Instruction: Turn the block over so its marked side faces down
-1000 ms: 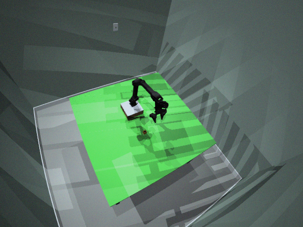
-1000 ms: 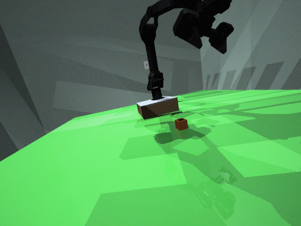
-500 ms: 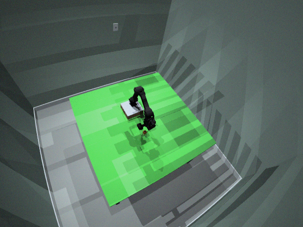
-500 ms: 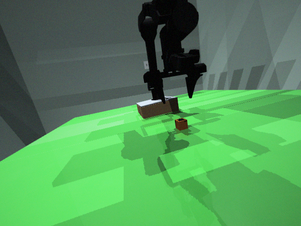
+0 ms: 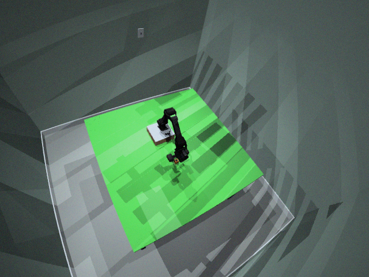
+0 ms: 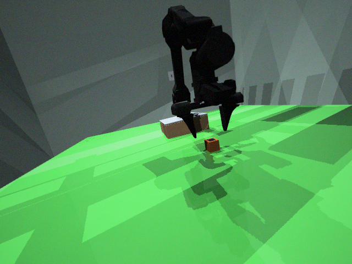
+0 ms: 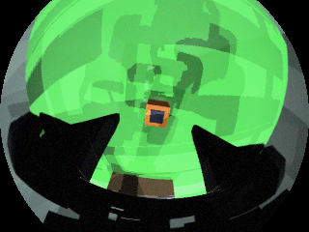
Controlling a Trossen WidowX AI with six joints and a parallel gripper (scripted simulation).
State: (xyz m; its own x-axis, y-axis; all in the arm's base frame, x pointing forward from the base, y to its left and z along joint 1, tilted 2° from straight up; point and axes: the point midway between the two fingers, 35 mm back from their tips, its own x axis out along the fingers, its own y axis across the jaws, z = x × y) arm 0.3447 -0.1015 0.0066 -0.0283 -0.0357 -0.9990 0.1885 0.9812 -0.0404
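The orange block is 20 mm below my gripper tip.
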